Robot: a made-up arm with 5 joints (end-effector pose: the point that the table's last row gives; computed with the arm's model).
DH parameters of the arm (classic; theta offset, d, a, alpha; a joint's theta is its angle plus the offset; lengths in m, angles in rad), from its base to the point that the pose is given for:
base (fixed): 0 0 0.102 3.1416
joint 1: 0 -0.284 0.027 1.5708
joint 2: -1.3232 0 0.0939 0
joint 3: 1.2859 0 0.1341 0
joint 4: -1.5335 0.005 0 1.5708
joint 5: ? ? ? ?
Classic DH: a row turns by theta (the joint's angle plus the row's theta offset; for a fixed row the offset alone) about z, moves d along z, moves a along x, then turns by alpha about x.
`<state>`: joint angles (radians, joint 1 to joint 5).
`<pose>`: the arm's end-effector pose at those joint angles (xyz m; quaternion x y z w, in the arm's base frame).
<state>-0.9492 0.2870 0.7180 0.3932 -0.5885</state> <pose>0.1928 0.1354 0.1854 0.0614 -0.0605 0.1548 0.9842</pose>
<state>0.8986 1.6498 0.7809 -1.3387 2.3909</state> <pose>0.1370 -0.0359 0.1005 -0.2368 0.0118 0.6419 0.7292</pose>
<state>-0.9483 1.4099 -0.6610 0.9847 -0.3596</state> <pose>0.2208 0.1741 0.1192 -0.0510 0.0633 0.2658 0.9606</pose>
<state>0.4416 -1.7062 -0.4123 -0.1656 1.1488</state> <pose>-0.0642 0.0841 0.4592 0.6529 0.6722 0.1129 0.3304</pose>
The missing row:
joint 5: -0.0487 -0.07 0 0
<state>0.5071 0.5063 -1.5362 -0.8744 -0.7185</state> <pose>0.2208 -0.0603 0.5361 -0.1279 0.9778 -0.0987 0.1334</pose>
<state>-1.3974 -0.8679 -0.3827 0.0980 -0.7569</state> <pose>0.1037 0.0386 0.5531 0.8725 -0.4424 0.0605 0.1986</pose>
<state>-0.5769 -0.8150 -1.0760 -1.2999 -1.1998</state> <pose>-0.0183 -0.0723 0.4854 -0.5455 0.4217 -0.2387 0.6839</pose>
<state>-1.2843 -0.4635 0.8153 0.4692 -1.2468</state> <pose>0.1487 0.1761 0.2830 0.3518 -0.1015 -0.0052 0.9305</pose>
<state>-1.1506 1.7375 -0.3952 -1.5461 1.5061</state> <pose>0.1858 0.1999 0.1310 -0.1185 -0.7663 0.6092 0.1665</pose>
